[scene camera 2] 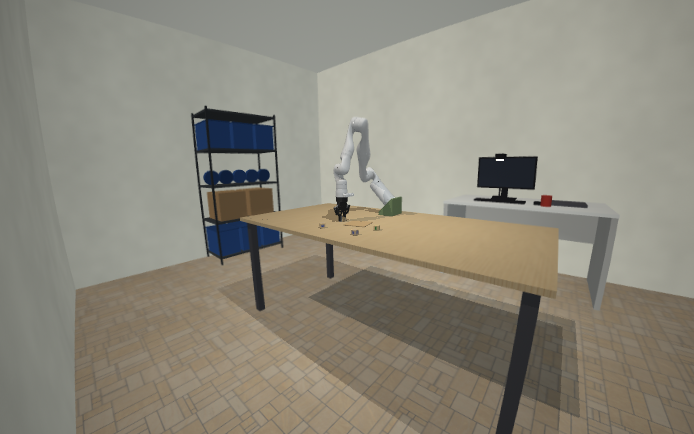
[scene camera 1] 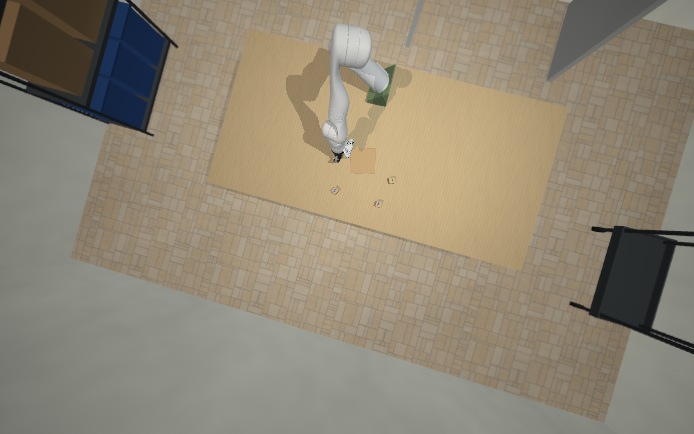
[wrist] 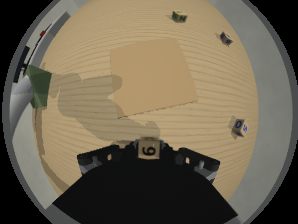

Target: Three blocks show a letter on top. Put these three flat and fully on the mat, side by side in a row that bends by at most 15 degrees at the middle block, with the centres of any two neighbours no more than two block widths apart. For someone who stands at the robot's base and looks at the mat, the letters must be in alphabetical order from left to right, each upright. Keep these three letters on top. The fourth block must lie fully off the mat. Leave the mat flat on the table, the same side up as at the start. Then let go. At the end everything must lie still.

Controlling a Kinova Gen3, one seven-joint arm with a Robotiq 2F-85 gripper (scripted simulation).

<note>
The pictures show: the gripper and a tan mat.
</note>
